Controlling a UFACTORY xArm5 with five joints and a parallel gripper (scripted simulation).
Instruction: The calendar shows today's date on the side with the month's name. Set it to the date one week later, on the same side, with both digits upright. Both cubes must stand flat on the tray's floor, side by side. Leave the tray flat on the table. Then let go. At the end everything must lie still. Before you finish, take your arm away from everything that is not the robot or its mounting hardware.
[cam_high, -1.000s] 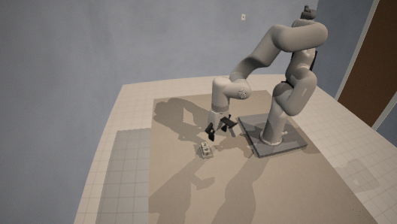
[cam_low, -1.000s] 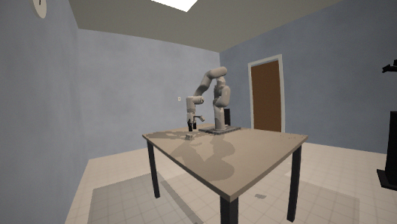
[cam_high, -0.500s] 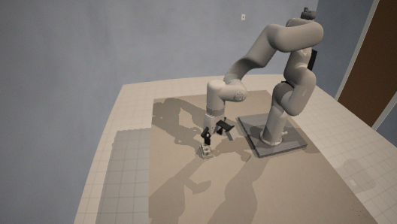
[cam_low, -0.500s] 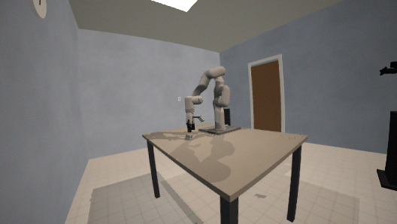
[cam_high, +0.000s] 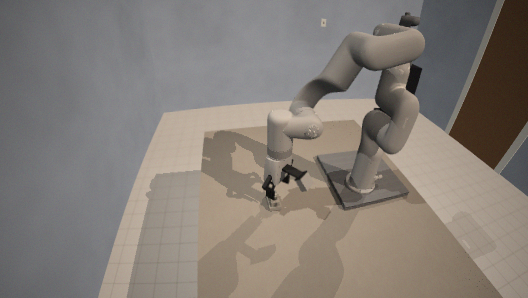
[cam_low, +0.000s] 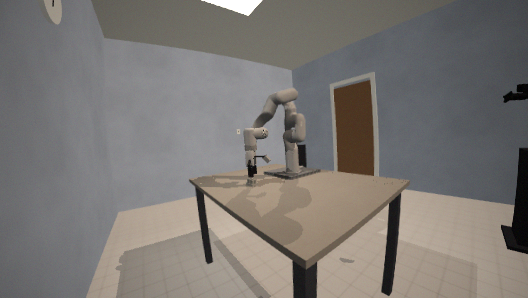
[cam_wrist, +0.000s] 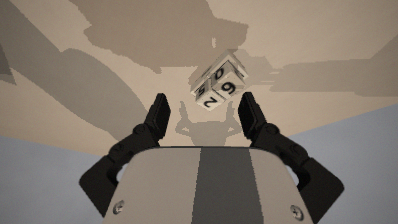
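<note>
Right now the calendar tray is 2 cm ahead of my hand, 1 cm to the left of it and 6 cm below it.
</note>
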